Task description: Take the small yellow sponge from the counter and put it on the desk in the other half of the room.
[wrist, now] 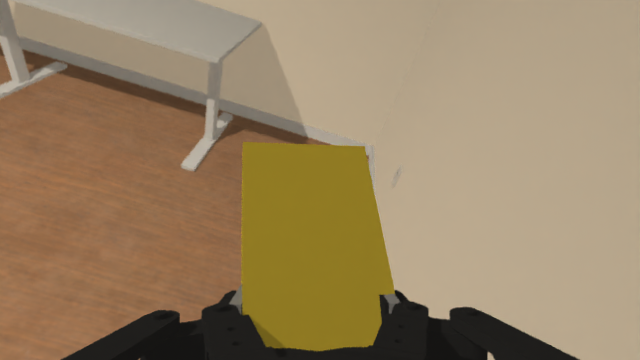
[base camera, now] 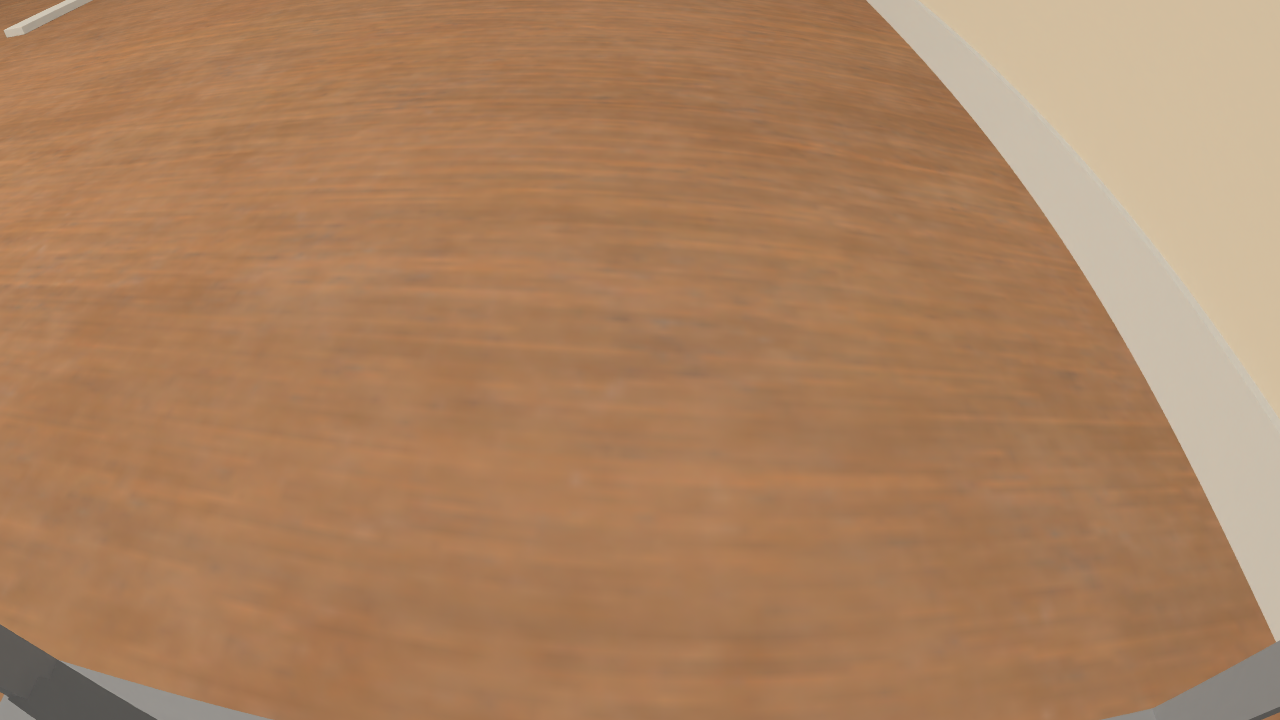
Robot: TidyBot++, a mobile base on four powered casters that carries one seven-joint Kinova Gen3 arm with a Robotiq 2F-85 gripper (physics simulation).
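Frame: origin at the arm's base, x left, y back, z up, level; millimetres.
Seen in the pictures: gripper, between the fingertips: (wrist: 313, 300).
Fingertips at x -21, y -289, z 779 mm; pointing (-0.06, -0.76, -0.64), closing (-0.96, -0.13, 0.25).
A point is followed by its place in that frame.
The yellow sponge (wrist: 310, 225) {x -8, y -299, z 819 mm} is between the two black fingers in the wrist view and stretches up through the middle of that view. My gripper (wrist: 313, 300) {x -21, y -289, z 779 mm} is shut on it. The desk (wrist: 145, 22) {x 877, y -1769, z 324 mm}, white with a flat top and pale legs, stands against the far wall at the upper left of the wrist view, apart from the sponge and beyond it. Part of its top is cut off by the view's edge. The counter does not show in either view.
Brown wooden floor (base camera: 581, 358) {x 27, y -450, z -396 mm} (wrist: 110, 225) {x 744, y -1138, z -396 mm} lies before the base and the desk. A beige wall (base camera: 1163, 116) {x -502, y -623, z -201 mm} (wrist: 510, 175) {x -507, y -884, z 570 mm} with a pale baseboard (base camera: 1100, 259) {x -489, y -602, z -365 mm} runs along the right. The walls meet in a corner behind the sponge. A pale bar (base camera: 44, 16) lies at the base view's upper left.
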